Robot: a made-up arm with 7 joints. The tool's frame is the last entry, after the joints. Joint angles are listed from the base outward. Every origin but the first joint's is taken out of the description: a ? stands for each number. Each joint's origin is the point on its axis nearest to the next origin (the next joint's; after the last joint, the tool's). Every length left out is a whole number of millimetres.
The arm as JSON. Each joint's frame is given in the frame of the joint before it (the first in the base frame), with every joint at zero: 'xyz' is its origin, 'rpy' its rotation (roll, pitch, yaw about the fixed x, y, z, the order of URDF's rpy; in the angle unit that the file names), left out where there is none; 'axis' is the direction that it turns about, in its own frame. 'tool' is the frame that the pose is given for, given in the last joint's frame.
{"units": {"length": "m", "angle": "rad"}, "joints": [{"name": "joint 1", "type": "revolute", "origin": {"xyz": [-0.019, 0.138, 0.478], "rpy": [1.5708, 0.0, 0.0]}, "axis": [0.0, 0.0, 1.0]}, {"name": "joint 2", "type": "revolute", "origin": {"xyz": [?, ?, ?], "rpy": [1.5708, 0.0, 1.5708]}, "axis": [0.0, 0.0, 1.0]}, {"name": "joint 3", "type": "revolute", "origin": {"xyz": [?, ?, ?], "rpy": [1.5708, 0.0, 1.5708]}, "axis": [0.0, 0.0, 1.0]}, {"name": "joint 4", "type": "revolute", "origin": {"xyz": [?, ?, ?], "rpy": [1.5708, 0.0, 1.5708]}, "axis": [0.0, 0.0, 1.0]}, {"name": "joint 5", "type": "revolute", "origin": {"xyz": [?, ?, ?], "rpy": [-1.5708, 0.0, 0.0]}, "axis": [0.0, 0.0, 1.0]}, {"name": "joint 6", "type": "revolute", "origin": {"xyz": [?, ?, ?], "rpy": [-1.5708, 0.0, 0.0]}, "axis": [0.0, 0.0, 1.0]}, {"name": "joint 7", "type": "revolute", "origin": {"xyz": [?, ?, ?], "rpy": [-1.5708, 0.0, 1.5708]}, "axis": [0.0, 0.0, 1.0]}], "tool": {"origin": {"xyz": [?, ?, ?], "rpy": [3.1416, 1.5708, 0.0]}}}
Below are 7 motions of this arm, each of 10 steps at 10 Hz.
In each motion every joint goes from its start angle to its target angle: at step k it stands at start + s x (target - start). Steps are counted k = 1, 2, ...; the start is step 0. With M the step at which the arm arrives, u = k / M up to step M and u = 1 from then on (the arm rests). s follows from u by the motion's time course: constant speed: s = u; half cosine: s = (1 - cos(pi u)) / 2; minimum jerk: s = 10 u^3 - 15 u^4 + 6 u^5.
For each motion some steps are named. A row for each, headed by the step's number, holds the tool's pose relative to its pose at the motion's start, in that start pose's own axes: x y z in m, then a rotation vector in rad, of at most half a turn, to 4 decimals.
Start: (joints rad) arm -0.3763 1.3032 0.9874 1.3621 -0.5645 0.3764 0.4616
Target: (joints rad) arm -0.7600 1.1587 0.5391 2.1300 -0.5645 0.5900 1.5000
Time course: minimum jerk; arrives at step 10
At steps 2, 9, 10:
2: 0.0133 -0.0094 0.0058 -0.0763 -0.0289 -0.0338
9: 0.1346 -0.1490 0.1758 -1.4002 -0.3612 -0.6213
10: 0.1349 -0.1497 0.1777 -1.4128 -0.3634 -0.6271

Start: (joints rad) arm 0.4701 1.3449 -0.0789 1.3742 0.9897 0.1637 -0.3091
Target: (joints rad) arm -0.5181 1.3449 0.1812 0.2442 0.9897 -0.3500 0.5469
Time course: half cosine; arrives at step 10
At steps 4, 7, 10:
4: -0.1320 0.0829 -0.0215 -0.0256 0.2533 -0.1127
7: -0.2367 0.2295 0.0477 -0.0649 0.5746 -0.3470
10: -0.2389 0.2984 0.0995 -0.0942 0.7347 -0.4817

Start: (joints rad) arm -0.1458 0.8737 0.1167 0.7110 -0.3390 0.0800 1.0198
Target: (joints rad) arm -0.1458 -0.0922 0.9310 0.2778 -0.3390 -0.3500 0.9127
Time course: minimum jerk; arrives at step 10
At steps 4, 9, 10:
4: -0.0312 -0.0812 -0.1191 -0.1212 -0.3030 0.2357
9: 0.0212 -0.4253 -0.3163 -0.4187 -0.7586 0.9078
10: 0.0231 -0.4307 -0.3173 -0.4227 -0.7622 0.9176

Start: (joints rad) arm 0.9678 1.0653 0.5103 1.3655 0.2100 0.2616 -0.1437
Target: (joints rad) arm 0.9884 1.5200 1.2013 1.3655 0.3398 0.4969 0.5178
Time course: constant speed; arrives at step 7
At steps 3, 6, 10:
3: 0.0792 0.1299 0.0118 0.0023 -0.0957 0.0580
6: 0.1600 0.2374 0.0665 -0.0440 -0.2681 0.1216
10: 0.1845 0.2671 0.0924 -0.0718 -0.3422 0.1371

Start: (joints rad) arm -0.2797 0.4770 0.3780 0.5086 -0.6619 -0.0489 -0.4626
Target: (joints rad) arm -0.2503 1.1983 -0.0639 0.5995 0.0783 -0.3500 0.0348
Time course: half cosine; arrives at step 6
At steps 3, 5, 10:
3: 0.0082 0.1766 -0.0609 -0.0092 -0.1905 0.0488
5: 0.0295 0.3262 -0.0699 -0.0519 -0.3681 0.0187
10: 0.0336 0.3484 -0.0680 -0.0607 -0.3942 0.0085

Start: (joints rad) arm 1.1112 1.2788 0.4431 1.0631 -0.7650 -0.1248 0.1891
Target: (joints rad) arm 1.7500 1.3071 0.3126 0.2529 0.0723 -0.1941 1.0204
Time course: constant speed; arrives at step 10
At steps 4, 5, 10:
4: -0.0850 -0.0165 0.0077 -0.2864 0.0843 0.5305
5: -0.1045 -0.0243 0.0127 -0.3395 0.0763 0.6708
10: -0.1803 -0.0877 0.0503 -0.4631 -0.1368 1.3623

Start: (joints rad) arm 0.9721 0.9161 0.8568 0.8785 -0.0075 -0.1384 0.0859
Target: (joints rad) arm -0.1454 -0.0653 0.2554 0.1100 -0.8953 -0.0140 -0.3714
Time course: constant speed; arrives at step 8
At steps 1, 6, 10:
1: -0.0983 -0.0551 0.0443 -0.1309 0.2650 -0.1822
6: -0.3275 -0.0004 0.6129 -1.0399 1.2604 -1.1459
10: -0.1985 0.1130 0.8399 -1.5761 1.4945 -1.3383

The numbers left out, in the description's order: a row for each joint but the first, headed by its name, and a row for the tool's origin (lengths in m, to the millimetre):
joint 2: 0.01 0.025 0.0
joint 3: -0.321 -0.023 0.0
joint 4: -0.031 -0.014 0.0
joint 5: 0.03 -0.29 0.0
joint 6: 0.02 0.013 0.0
joint 7: -0.012 0.026 0.0
tool: -0.011 0.016 0.0

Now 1 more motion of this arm.
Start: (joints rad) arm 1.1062 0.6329 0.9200 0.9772 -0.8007 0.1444 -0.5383
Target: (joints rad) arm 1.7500 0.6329 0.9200 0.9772 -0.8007 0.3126 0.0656
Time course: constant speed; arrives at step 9
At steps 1, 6, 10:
1: 0.0166 0.0036 -0.0054 -0.0453 0.0328 0.0571
6: 0.0922 0.0392 -0.0350 -0.2850 0.1376 0.3773
10: 0.1288 0.0732 -0.0538 -0.4340 0.1471 0.5911

